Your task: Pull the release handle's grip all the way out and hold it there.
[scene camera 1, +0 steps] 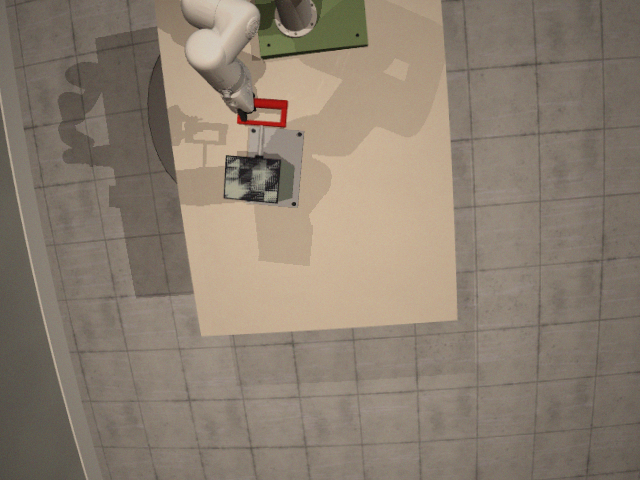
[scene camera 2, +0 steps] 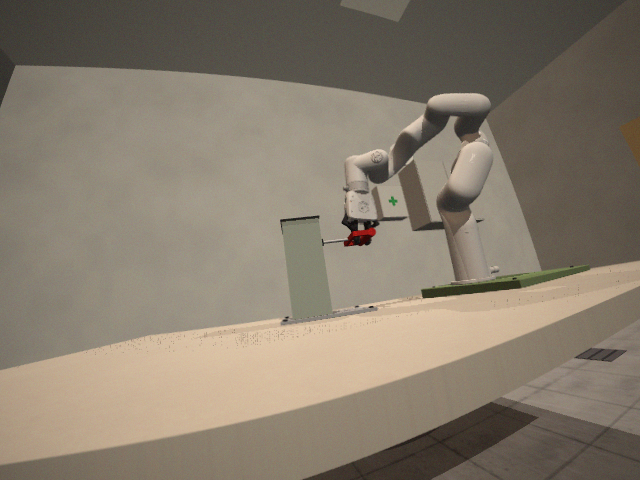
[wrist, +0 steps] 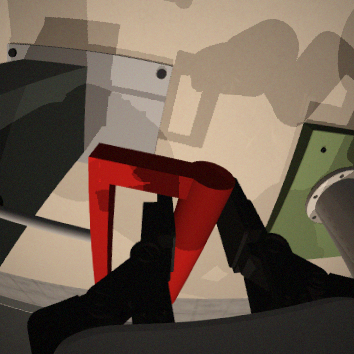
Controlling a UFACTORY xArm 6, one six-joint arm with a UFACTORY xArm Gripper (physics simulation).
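The release handle's red rectangular grip [scene camera 1: 283,114] [scene camera 2: 363,235] [wrist: 205,215] stands out from the pale green box [scene camera 2: 307,268] on a thin metal rod [scene camera 1: 260,140] [scene camera 2: 334,241] [wrist: 55,226]. A length of the rod shows between box and grip. My gripper [scene camera 1: 248,107] [scene camera 2: 360,226] [wrist: 193,197] is shut on the grip's thick round outer bar near one end. In the wrist view one finger is inside the red frame and the other outside it. The lower end of the bar is hidden behind the fingers.
The box stands on a grey base plate [scene camera 1: 291,143] [scene camera 2: 354,312] [wrist: 132,120] bolted to the table [scene camera 1: 361,248] [scene camera 2: 258,377]. The arm's green mounting plate [scene camera 1: 330,41] [scene camera 2: 516,281] [wrist: 315,200] lies on the handle's side of the box. A white cabinet with a green cross [scene camera 2: 388,206] shows behind the arm.
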